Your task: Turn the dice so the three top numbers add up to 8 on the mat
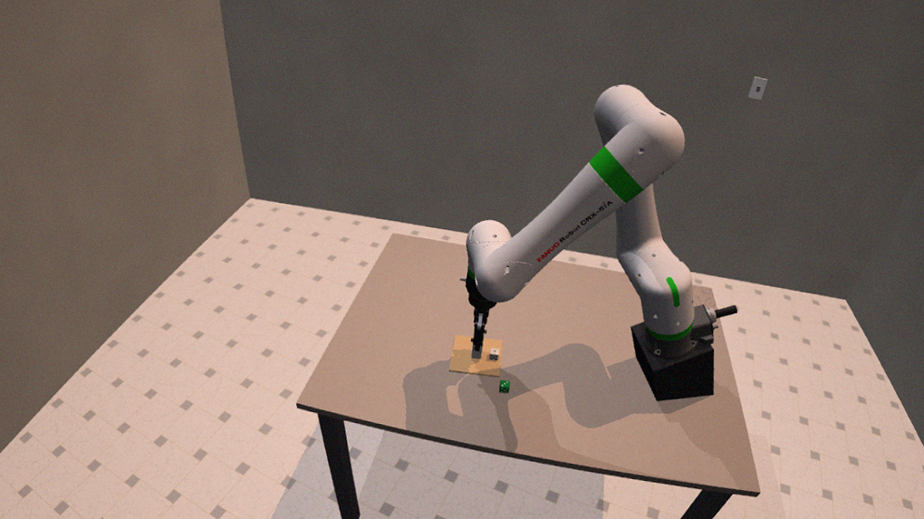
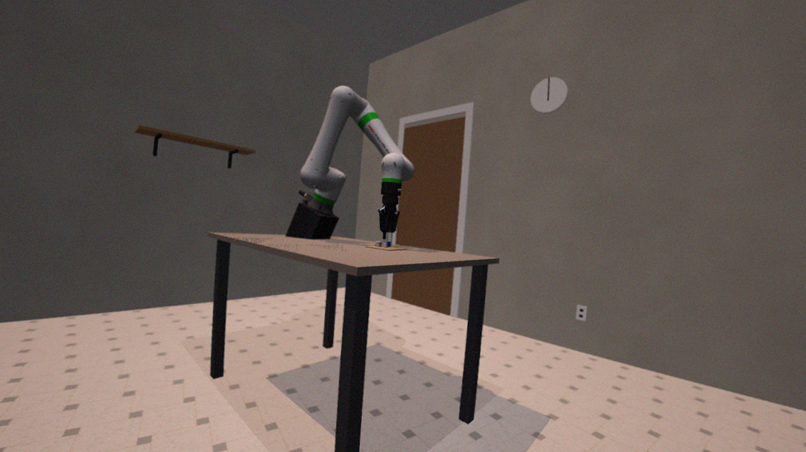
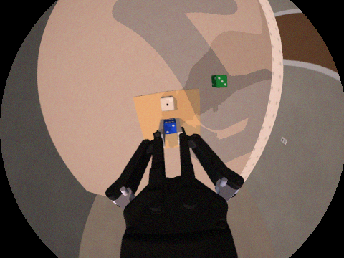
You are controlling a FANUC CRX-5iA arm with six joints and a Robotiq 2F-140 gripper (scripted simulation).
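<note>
The blue die is 2 cm below my hand. Also, from my hand: mat (4 cm below); then green die (7 cm behind, 12 cm to the left, 3 cm below); then white die (5 cm behind, 1 cm to the left, 3 cm below).
</note>
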